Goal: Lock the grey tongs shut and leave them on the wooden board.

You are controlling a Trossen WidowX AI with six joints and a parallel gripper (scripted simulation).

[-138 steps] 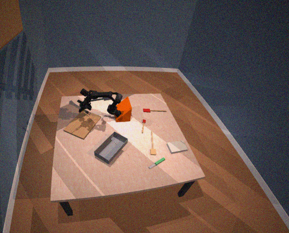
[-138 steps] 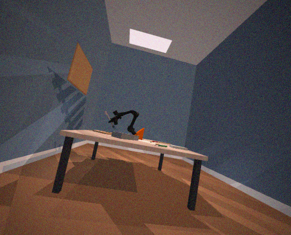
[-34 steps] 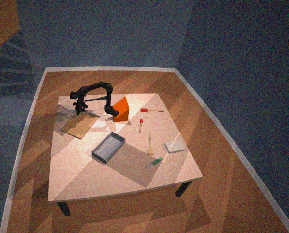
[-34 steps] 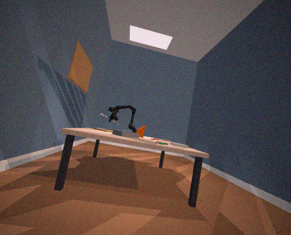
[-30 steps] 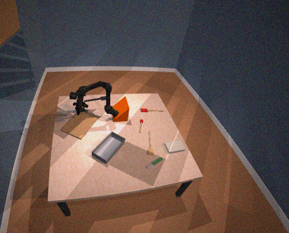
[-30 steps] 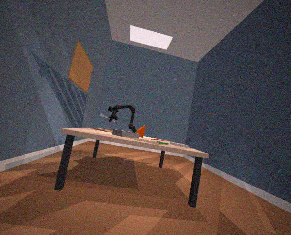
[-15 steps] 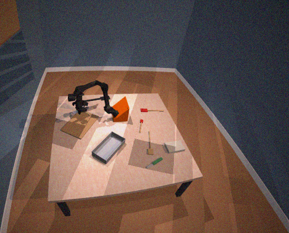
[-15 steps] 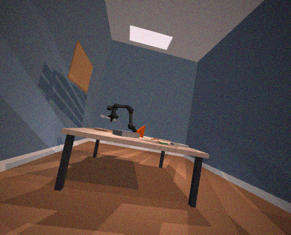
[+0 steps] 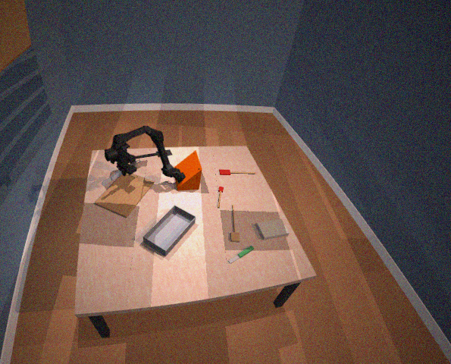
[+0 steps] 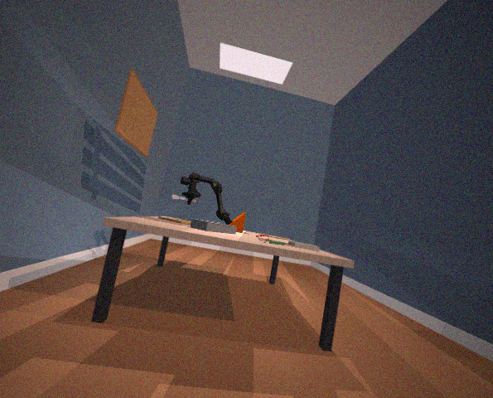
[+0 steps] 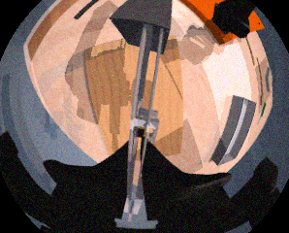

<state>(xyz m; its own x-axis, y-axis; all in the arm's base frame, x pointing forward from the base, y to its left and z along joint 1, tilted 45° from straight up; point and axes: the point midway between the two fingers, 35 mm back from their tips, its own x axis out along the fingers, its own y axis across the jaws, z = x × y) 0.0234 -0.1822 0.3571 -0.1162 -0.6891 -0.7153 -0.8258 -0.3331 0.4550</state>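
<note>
The wooden board lies 15 cm below my gripper tip. Also, from my gripper tip: grey roasting tin: 38 cm ahead, 20 cm to the left, 13 cm below; red-tipped tool: 61 cm to the left, 16 cm ahead, 15 cm below; black bar: 38 cm behind, 28 cm to the left, 15 cm below.
</note>
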